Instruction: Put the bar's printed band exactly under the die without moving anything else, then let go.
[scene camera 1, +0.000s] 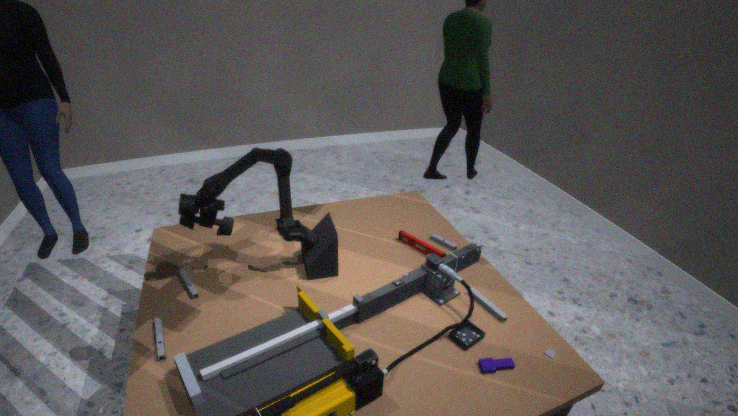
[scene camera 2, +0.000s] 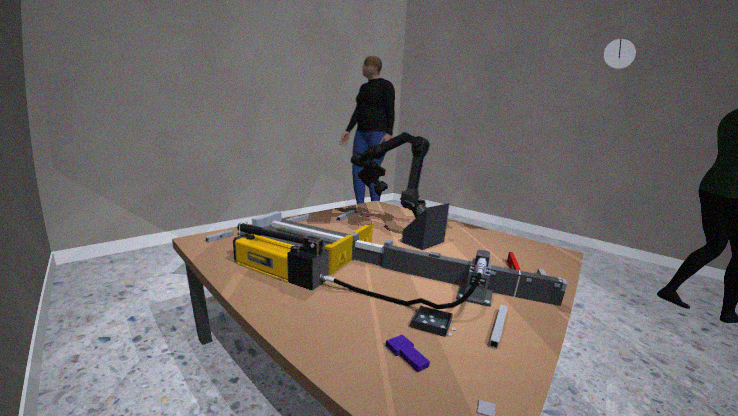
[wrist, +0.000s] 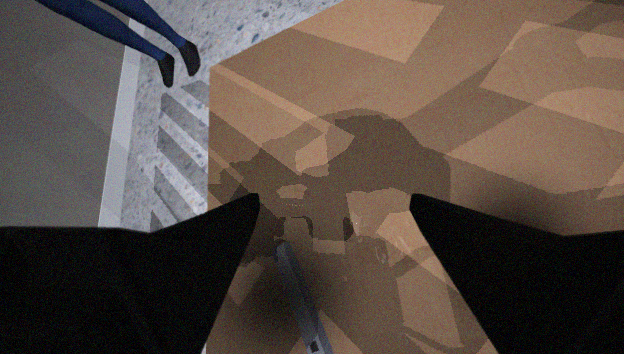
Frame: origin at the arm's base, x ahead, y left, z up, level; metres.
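Where they show: gripper, fingertip midpoint: (scene camera 1: 205, 231) (scene camera 2: 374, 191) (wrist: 334, 200); arm's base, origin of the base link: (scene camera 1: 313, 240) (scene camera 2: 425, 218).
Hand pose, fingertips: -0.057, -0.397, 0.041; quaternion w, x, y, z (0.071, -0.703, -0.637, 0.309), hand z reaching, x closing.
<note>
Things, the pixels of their centre, and the offset from my fingertips, as dx, dy, dz. "pt": a spot on its surface instead.
- long pale bar, surface spot: (scene camera 1: 268, 348) (scene camera 2: 309, 232) pt +0.522, +0.223, -0.076
- yellow plate, surface spot: (scene camera 1: 338, 341) (scene camera 2: 342, 252) pt +0.512, +0.420, -0.090
- dark rail, surface spot: (scene camera 1: 390, 295) (scene camera 2: 418, 260) pt +0.351, +0.614, -0.084
- bracketed head, surface spot: (scene camera 2: 480, 273) pt +0.384, +0.848, -0.032
- short grey bar, body centre: (wrist: 306, 313) (scene camera 1: 188, 282) (scene camera 2: 346, 215) +0.129, -0.070, -0.131
- yellow motor unit, body centre: (scene camera 1: 319, 400) (scene camera 2: 276, 251) +0.711, +0.340, -0.076
- red piece, body centre: (scene camera 2: 514, 268) (scene camera 1: 421, 246) +0.048, +0.825, -0.121
- purple piece, body centre: (scene camera 2: 408, 352) (scene camera 1: 496, 364) +0.662, +0.857, -0.134
- black tray, surface spot: (scene camera 2: 428, 328) pt +0.563, +0.831, -0.130
A long pale bar (scene camera 1: 268, 348) (scene camera 2: 304, 230) lies over the dark bed, passes the yellow plate (scene camera 1: 338, 341) (scene camera 2: 341, 255) and meets the dark rail (scene camera 1: 390, 295) (scene camera 2: 423, 263). No printed band can be made out on it. A bracketed head (scene camera 1: 438, 279) (scene camera 2: 480, 273) with a cable stands at the rail; a die cannot be told apart there. A thin white line (scene camera 2: 516, 284) crosses the rail beyond it. My gripper (scene camera 1: 206, 225) (scene camera 2: 373, 185) (wrist: 334, 200) is open and empty, high above the table's far left part. A short grey bar (scene camera 1: 188, 284) (scene camera 2: 346, 215) (wrist: 300, 300) lies below it.
More grey bars (scene camera 1: 159, 338) (scene camera 1: 488, 304) (scene camera 2: 498, 325) lie around the machine. A yellow motor unit (scene camera 1: 320, 400) (scene camera 2: 263, 258), red piece (scene camera 1: 419, 243) (scene camera 2: 512, 260), purple piece (scene camera 1: 496, 364) (scene camera 2: 407, 352) and black tray (scene camera 2: 428, 328) are on the table. Two people stand beyond it.
</note>
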